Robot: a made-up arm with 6 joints. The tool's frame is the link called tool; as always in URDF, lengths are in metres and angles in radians. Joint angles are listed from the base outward.
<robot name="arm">
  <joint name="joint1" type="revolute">
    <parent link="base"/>
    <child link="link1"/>
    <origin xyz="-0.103 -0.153 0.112" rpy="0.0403 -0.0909 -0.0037"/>
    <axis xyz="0 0 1"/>
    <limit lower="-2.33" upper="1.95"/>
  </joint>
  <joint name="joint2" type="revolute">
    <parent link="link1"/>
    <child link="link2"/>
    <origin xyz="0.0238 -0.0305 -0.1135" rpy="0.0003 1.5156 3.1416"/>
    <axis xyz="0 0 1"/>
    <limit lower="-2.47" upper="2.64"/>
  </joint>
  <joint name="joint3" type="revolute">
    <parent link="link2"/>
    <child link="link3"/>
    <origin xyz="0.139 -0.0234 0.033" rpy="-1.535 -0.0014 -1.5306"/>
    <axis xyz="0 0 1"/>
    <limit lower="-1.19" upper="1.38"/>
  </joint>
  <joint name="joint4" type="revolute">
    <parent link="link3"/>
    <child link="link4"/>
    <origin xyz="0.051 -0.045 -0.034" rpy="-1.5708 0 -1.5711"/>
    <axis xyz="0 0 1"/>
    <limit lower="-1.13" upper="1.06"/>
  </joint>
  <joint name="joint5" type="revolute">
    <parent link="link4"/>
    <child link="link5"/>
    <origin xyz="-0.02 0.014 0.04" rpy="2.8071 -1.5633 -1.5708"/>
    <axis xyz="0 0 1"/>
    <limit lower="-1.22" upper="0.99"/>
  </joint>
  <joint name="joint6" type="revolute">
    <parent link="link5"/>
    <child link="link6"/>
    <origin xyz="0.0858 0.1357 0.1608" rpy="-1.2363 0 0"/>
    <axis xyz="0 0 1"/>
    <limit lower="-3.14" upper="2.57"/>
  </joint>
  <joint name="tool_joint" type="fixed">
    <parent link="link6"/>
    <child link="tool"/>
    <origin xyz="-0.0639 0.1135 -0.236" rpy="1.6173 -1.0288 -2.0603"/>
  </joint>
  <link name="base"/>
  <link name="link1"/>
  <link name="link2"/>
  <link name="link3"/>
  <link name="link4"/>
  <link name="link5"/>
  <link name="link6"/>
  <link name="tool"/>
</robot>
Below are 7 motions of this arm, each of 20 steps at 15 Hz.
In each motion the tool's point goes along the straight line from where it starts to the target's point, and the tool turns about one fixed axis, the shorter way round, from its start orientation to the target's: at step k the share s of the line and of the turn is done. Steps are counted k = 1, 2, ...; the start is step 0. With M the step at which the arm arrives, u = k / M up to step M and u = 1 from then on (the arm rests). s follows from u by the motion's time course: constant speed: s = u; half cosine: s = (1 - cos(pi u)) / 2; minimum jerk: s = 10 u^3 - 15 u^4 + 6 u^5.
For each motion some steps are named. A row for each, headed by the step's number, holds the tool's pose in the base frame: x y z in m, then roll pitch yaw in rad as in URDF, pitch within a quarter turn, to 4 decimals.
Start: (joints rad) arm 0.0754 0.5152 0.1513 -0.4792 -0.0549 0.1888
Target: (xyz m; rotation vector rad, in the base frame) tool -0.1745 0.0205 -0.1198 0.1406 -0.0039 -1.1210
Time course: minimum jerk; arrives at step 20
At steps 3, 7, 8, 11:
3: -0.1615 -0.1239 -0.1640 0.7878 -0.0969 -0.2204
7: -0.1643 -0.0929 -0.1546 0.6605 -0.0116 -0.4005
8: -0.1654 -0.0807 -0.1508 0.6064 0.0154 -0.4743
11: -0.1691 -0.0398 -0.1383 0.4130 0.0749 -0.7306

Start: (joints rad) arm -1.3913 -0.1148 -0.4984 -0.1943 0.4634 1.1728
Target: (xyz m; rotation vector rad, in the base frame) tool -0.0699 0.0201 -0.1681 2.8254 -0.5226 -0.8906
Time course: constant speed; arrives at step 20
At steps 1, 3, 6, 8, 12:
1: -0.0363 -0.0035 -0.1933 2.7451 0.2261 -0.8449
3: -0.0398 -0.0010 -0.1906 2.7510 0.2629 -0.8068
6: -0.0451 0.0027 -0.1867 2.7628 0.3177 -0.7484
8: -0.0487 0.0052 -0.1840 2.7726 0.3538 -0.7085
12: -0.0557 0.0101 -0.1787 2.7974 0.4247 -0.6256

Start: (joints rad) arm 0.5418 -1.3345 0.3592 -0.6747 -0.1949 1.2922
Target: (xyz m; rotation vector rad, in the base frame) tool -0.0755 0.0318 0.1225 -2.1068 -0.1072 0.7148
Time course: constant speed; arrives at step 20
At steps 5, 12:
5: -0.1564 0.0225 0.0249 -2.6841 -0.0760 0.3731
12: -0.1187 0.0268 0.0705 -2.4155 0.1774 0.3331

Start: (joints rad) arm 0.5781 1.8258 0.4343 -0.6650 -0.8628 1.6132
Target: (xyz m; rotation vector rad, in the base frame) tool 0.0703 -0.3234 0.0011 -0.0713 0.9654 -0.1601
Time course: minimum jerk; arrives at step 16
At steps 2, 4, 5, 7, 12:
2: 0.0586 -0.3190 0.0683 -0.0452 0.4793 0.1530
4: 0.0596 -0.3194 0.0623 -0.0493 0.5227 0.1230
5: 0.0605 -0.3197 0.0571 -0.0542 0.5606 0.0960
7: 0.0630 -0.3207 0.0432 -0.0743 0.6608 0.0192
12: 0.0691 -0.3229 0.0082 -0.1883 0.9027 -0.2265

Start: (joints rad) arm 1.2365 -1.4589 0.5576 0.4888 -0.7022 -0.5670
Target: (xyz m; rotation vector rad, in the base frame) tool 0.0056 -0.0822 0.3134 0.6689 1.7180 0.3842
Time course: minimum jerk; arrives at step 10
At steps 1, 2, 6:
1: -0.1576 -0.1558 0.1868 1.9843 0.4432 1.9392
2: -0.1495 -0.1522 0.1931 1.9858 0.4652 1.9331
6: -0.0466 -0.1058 0.2729 1.9916 0.7430 1.8491

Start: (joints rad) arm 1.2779 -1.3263 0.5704 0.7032 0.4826 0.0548
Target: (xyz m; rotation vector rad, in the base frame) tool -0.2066 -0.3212 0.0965 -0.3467 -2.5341 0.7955
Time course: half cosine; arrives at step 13
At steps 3, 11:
3: -0.1833 -0.1286 0.1257 -2.3839 0.7511 2.9916
11: -0.2051 -0.3086 0.0984 -2.4637 -0.2845 2.7565

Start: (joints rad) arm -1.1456 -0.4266 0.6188 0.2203 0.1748 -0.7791
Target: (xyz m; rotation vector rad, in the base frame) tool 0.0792 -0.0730 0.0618 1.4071 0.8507 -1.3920
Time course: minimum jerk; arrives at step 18
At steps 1, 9, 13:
1: 0.1307 -0.1346 0.0446 0.2406 0.8447 -2.4594
9: 0.1050 -0.1039 0.0532 0.2391 1.1542 -2.0467
13: 0.0862 -0.0813 0.0595 0.6112 1.3536 -1.3889

